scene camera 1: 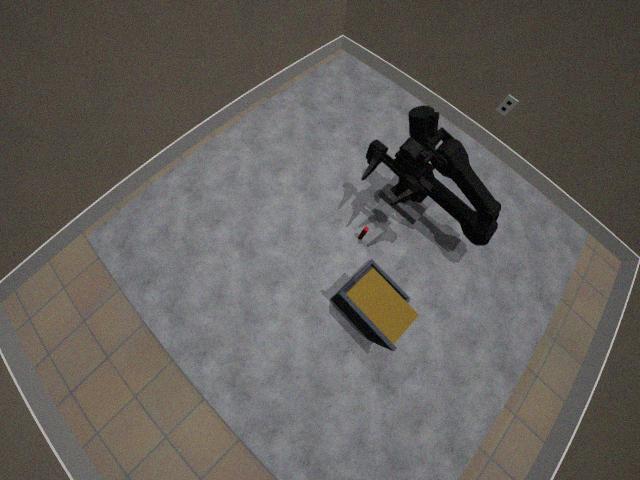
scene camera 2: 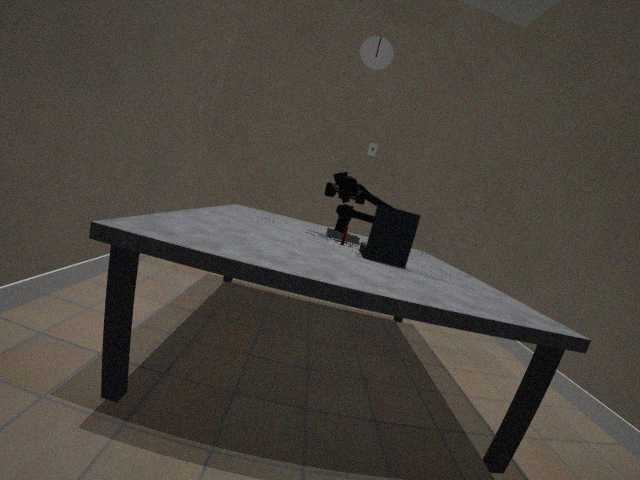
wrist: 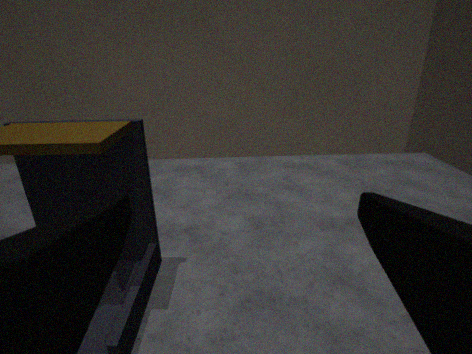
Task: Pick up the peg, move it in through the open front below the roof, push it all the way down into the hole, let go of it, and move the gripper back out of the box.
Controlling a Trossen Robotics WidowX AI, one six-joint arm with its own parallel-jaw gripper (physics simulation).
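Frame: origin at the arm's base, x ahead, y left, z up, level; millimetres.
Seen in the pictures: gripper, fingertip midpoint: [scene camera 1: 376, 191] [scene camera 2: 346, 193] [wrist: 246, 204]; arm's base, link origin: [scene camera 1: 403, 191] [scene camera 2: 339, 231].
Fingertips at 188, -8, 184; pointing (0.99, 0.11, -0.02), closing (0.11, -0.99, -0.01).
Note:
Offsets run from my fingertips to a thing's top centre, as dx, dy, dz. Level surfaces: height alone.
The peg @[+23, +38, -137] [scene camera 1: 363, 233] [scene camera 2: 344, 235] is small, dark red with a brighter red top. It stands upright on the table, outside the box; it does not show in the wrist view. The box has dark walls [scene camera 1: 360, 318] [scene camera 2: 392, 237] [wrist: 142, 200] and a yellow roof @[+127, +200, -15] [scene camera 1: 382, 305] [wrist: 65, 136]. The inside and the hole are hidden by the roof in scene camera 1 and by a wall in scene camera 2; in the wrist view I cannot make out the hole. My gripper [scene camera 1: 378, 190] [scene camera 2: 345, 195] [wrist: 246, 204] is open and empty, above the table on the arm's side of the peg, apart from peg and box.
The arm [scene camera 1: 454, 201] reaches over the table from its base near the back edge. The grey table @[dz -217] [scene camera 1: 232, 232] [scene camera 2: 232, 248] bears the box and peg. In the wrist view the box stands at the left, partly behind the left finger.

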